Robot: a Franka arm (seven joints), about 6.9 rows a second.
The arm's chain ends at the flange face. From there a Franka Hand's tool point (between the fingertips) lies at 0.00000 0.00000 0.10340 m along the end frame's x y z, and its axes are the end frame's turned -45 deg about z.
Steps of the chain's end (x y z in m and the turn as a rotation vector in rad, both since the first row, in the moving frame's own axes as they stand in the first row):
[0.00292, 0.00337, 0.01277, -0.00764, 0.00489, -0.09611]
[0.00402, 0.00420, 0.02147, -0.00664, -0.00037, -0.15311]
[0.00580, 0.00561, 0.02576, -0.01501, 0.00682, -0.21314]
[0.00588, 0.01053, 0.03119, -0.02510, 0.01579, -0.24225]
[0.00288, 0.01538, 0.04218, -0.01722, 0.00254, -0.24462]
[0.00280, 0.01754, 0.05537, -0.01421, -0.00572, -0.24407]
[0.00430, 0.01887, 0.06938, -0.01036, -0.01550, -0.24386]
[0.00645, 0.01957, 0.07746, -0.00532, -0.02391, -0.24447]
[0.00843, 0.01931, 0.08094, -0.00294, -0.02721, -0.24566]
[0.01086, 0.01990, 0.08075, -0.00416, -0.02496, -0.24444]
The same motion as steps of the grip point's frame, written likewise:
[-0.00047, 0.00537, 0.01277, -0.00886, -0.00194, -0.09611]
[-0.00060, 0.00631, 0.02147, -0.00443, -0.00496, -0.15311]
[-0.00029, 0.00972, 0.02575, -0.01544, -0.00579, -0.21314]
[-0.00360, 0.01465, 0.03114, -0.02891, -0.00658, -0.24225]
[-0.00973, 0.01447, 0.04216, -0.01397, -0.01038, -0.24462]
[-0.01179, 0.01517, 0.05536, -0.00600, -0.01409, -0.24407]
[-0.01222, 0.01624, 0.06936, 0.00363, -0.01829, -0.24386]
[-0.01156, 0.01731, 0.07743, 0.01315, -0.02067, -0.24447]
[-0.01009, 0.01813, 0.08090, 0.01716, -0.02132, -0.24566]
[-0.00868, 0.02050, 0.08072, 0.01471, -0.02059, -0.24444]

